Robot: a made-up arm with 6 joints.
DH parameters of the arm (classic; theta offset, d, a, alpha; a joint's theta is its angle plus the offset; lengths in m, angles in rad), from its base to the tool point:
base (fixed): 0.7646 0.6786 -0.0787 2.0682
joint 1: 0 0.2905 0.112 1.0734
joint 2: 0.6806 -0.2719 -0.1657 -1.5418
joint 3: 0 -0.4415 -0.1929 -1.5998
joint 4: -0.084 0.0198 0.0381 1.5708
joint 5: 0 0.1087 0.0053 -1.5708
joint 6: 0 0.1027 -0.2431 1.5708
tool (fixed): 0 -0.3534 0 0
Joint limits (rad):
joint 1: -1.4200..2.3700
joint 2: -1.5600..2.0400
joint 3: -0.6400..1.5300
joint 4: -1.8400..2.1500
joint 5: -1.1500..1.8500
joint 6: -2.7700..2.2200
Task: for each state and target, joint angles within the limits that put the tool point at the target. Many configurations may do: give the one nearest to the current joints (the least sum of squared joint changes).
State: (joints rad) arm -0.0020 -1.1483 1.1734 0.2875 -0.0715 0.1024
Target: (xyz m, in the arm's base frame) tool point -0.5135 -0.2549 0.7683
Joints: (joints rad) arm -0.4605 -0.4277 0.8689 0.7157 -0.2559 0.4253
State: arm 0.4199 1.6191 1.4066 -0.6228 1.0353 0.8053
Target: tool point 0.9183 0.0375 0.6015
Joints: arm 0.3281 1.4539 1.1783 -0.7514 0.6887 0.7197
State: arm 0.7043 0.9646 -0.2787 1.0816 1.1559 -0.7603
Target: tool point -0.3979 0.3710 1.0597
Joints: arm 0.7253 0.1857 -0.2211 1.2699 1.1957 -0.6486
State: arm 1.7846 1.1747 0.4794 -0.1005 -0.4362 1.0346
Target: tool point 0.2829 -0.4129 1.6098
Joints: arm 1.3797 1.5804 0.3500 -0.5698 -0.2513 0.8666
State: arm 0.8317 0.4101 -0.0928 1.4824 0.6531 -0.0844
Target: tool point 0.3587 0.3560 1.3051
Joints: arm 0.7096 1.1596 0.0484 1.1204 0.6484 -0.4075
